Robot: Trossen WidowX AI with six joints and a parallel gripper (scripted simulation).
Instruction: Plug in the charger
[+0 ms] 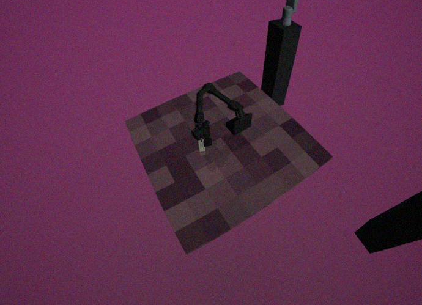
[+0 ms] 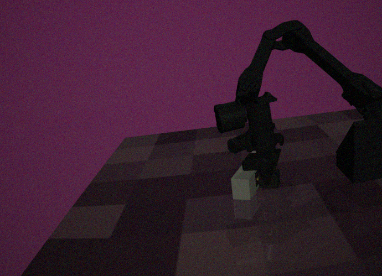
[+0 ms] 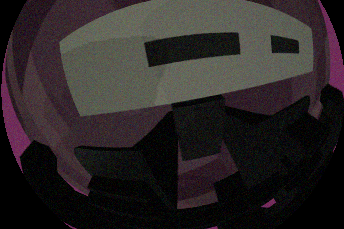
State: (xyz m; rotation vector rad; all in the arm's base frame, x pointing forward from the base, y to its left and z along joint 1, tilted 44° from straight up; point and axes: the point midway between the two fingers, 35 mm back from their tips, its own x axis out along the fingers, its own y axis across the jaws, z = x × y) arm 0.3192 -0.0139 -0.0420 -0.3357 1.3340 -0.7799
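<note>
Right now my gripper tip is 10 mm below the charger and 10 mm short of it.
</note>
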